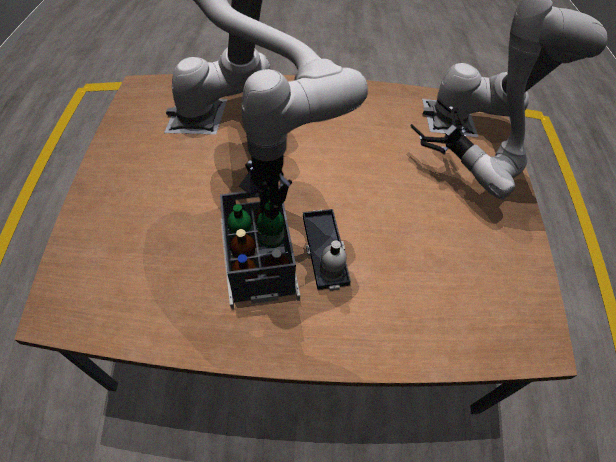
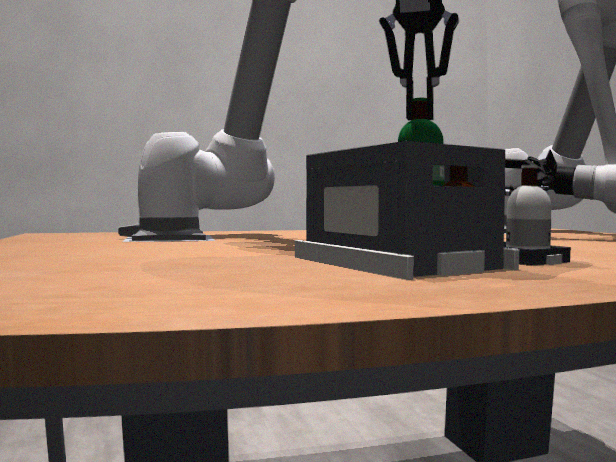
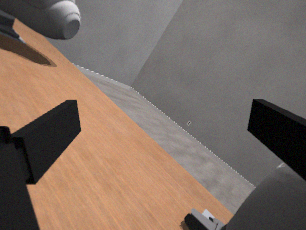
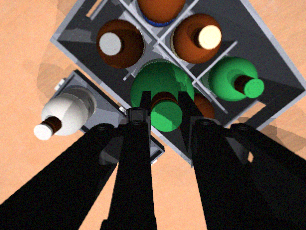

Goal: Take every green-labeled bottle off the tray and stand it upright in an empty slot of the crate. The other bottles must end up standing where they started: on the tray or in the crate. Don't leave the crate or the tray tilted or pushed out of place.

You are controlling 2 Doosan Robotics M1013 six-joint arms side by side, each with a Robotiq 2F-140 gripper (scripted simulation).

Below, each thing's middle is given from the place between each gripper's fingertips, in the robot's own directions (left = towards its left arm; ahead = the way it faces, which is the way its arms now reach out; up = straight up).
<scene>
Now: right hand 10 mm short of the crate (image 2: 381,197), 40 mm to the left of it and 180 mm above it. Round my right hand: tray (image 1: 321,228): 30 mm behind, 170 mm to the left, 250 mm below; white bottle (image 4: 66,113): 60 mm ahead, 180 mm to the left, 180 mm below.
I see my left gripper 47 cm short of the tray, 40 cm to the left of it and 16 cm above it. Round my left hand: white bottle 55 cm ahead, 39 cm to the right, 9 cm below; crate 61 cm to the right, 50 cm ahead, 9 cm below.
</scene>
